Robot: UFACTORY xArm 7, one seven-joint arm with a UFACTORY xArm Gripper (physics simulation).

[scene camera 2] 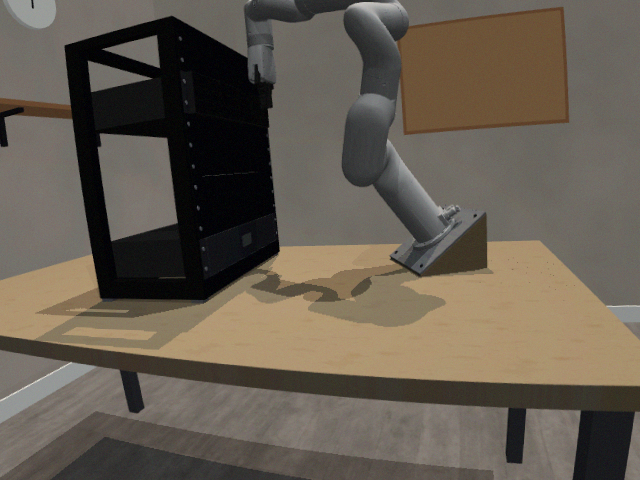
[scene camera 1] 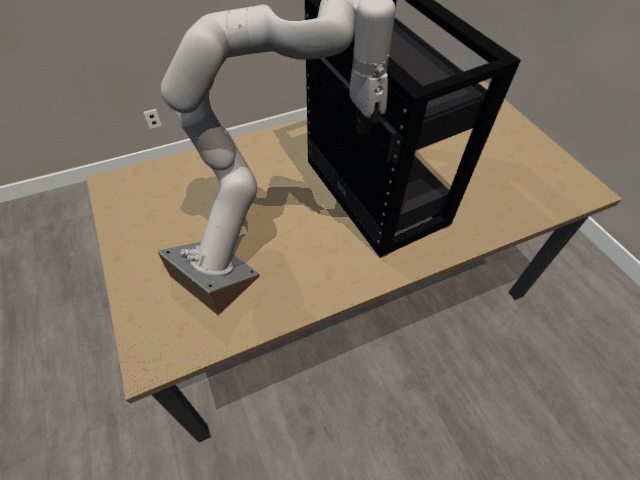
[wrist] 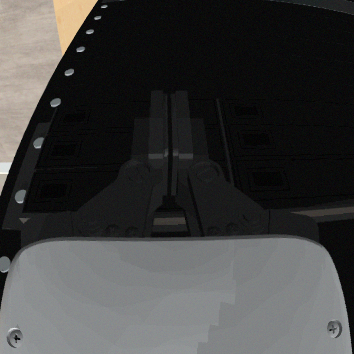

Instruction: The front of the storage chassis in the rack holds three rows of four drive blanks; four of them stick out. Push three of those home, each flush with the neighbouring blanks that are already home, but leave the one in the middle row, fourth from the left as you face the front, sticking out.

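Seen in the pictures: gripper, fingertip midpoint: [scene camera 2: 266,108] [scene camera 1: 362,131] [wrist: 167,112]; arm's base, origin of the base link: [scene camera 2: 434,233] [scene camera 1: 211,264].
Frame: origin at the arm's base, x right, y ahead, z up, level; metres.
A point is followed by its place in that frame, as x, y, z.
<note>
The storage chassis [scene camera 1: 449,124] @(0.042, 0.672, 0.376) [scene camera 2: 129,105] @(-0.392, 0.586, 0.369) sits high in the black rack [scene camera 1: 478,147] @(0.056, 0.781, 0.280) [scene camera 2: 89,170] @(-0.441, 0.690, 0.236). In the wrist view its dark front shows a left column with an upper blank [wrist: 74,116] @(0.053, 0.490, 0.343), a middle blank [wrist: 65,149] @(0.052, 0.490, 0.373) and a lower blank [wrist: 54,190] @(0.053, 0.490, 0.401). Right of the fingers are another upper blank [wrist: 246,110] @(-0.055, 0.472, 0.344), middle blank [wrist: 256,139] @(-0.054, 0.469, 0.373) and lower blank [wrist: 267,178] @(-0.054, 0.468, 0.401). A thin upright edge shows just left of these. My gripper [scene camera 1: 363,129] @(-0.003, 0.455, 0.376) [scene camera 2: 265,104] @(-0.003, 0.455, 0.376) [wrist: 167,112] @(-0.003, 0.455, 0.376) is shut and empty, fingers at the chassis front. It hides the blanks between; contact and how far each blank sticks out are too dark to tell.
Screw-studded rails edge the rack front. A lower unit [scene camera 1: 341,188] @(-0.149, 0.472, 0.018) [scene camera 2: 232,248] @(-0.240, 0.457, 0.011) sits at the rack's bottom. The arm's wedge base [scene camera 1: 235,279] @(0.070, 0.057, -0.008) [scene camera 2: 460,253] @(-0.091, -0.073, -0.033) stands on the wooden table [scene camera 1: 330,279] @(0.122, 0.337, -0.077) [scene camera 2: 491,330] @(-0.441, -0.146, -0.077), in front of the rack.
</note>
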